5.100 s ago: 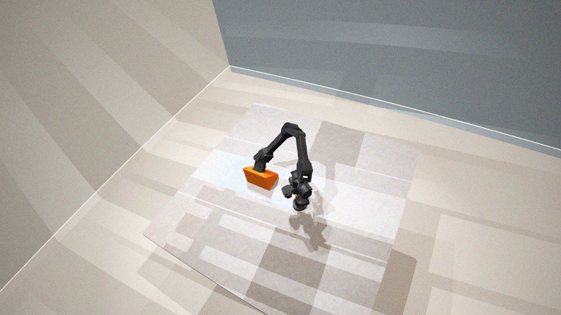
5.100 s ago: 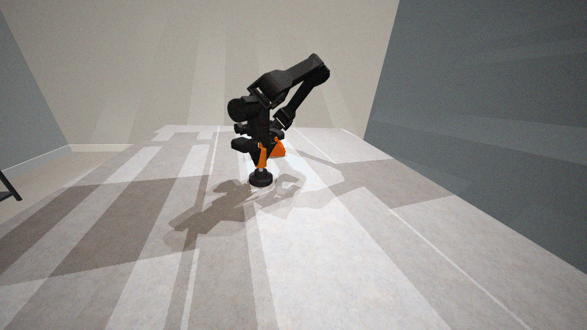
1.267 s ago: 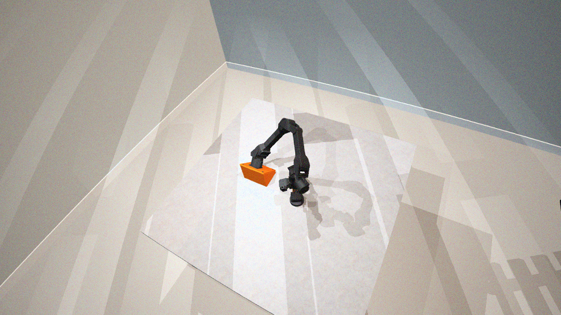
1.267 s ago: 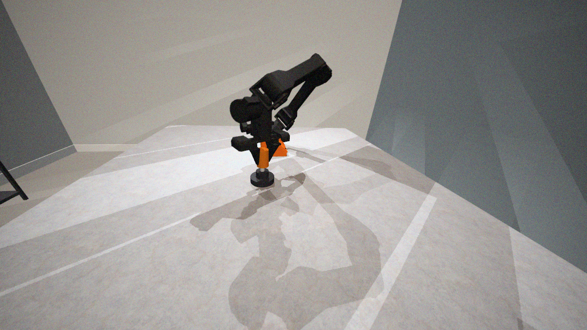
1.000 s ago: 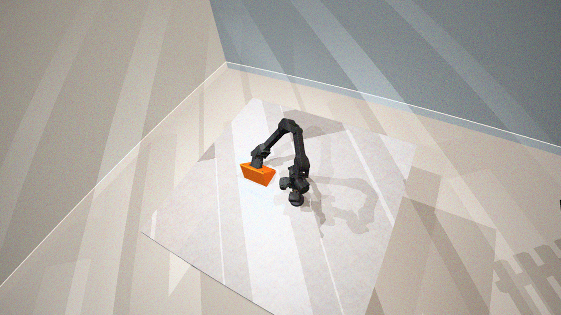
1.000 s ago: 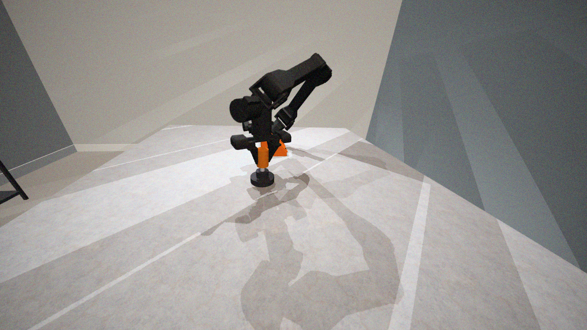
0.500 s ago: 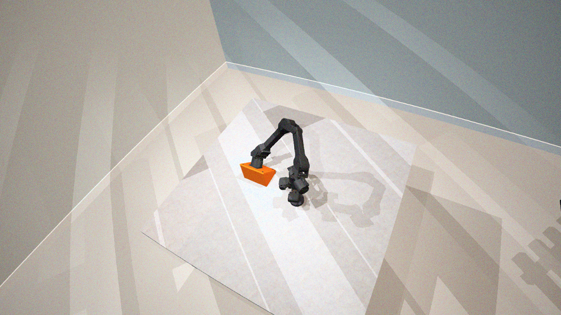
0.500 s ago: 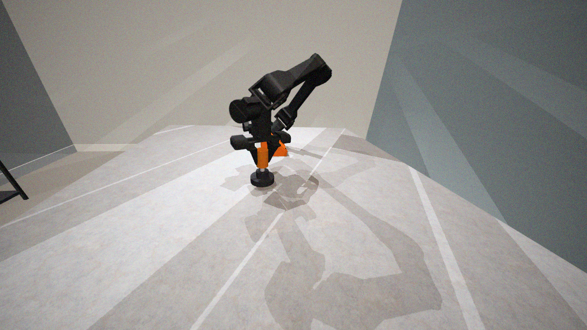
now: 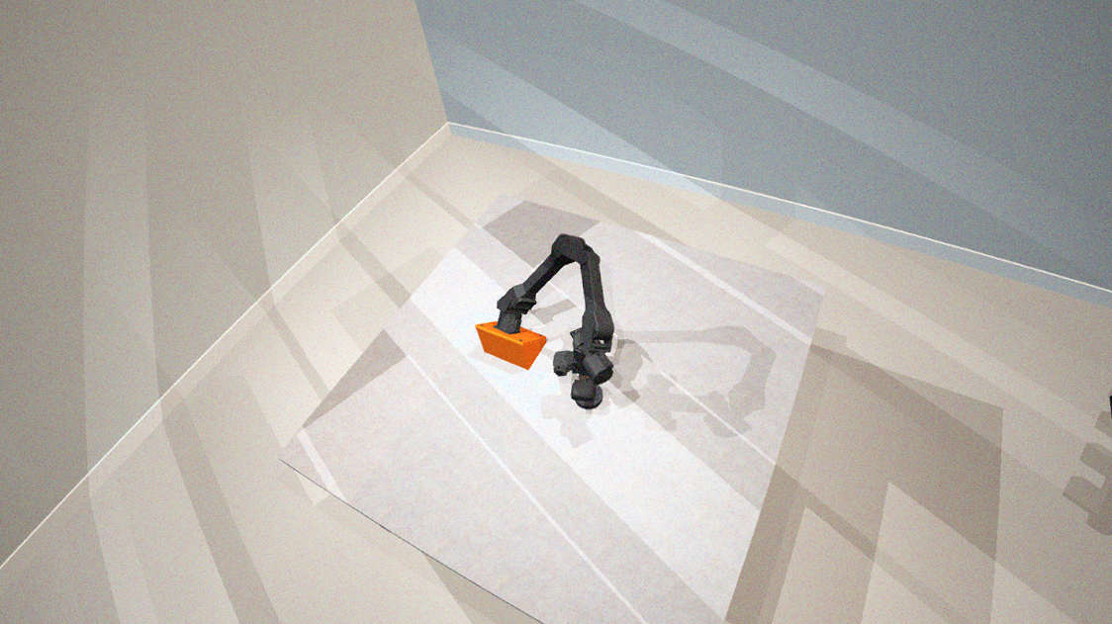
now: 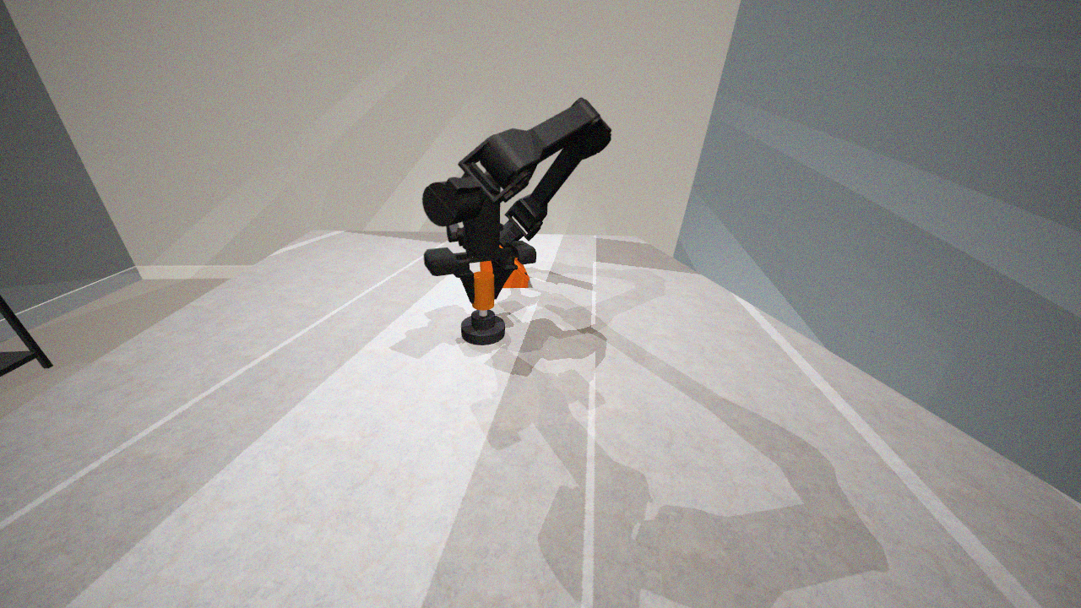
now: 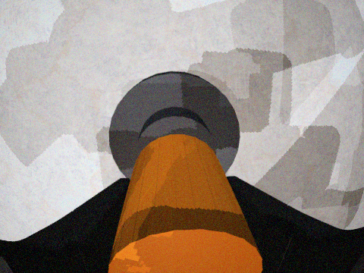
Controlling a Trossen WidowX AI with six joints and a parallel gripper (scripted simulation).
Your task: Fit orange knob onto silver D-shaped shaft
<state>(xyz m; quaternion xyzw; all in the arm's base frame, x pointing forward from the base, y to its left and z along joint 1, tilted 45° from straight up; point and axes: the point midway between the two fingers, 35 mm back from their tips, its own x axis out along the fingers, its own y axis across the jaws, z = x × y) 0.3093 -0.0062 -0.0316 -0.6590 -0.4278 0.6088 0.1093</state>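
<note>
Now: the round dark pedestal 4 cm below my gripper tip. From my gripper tip the other things lie so: orange knob (3 cm above).
</note>
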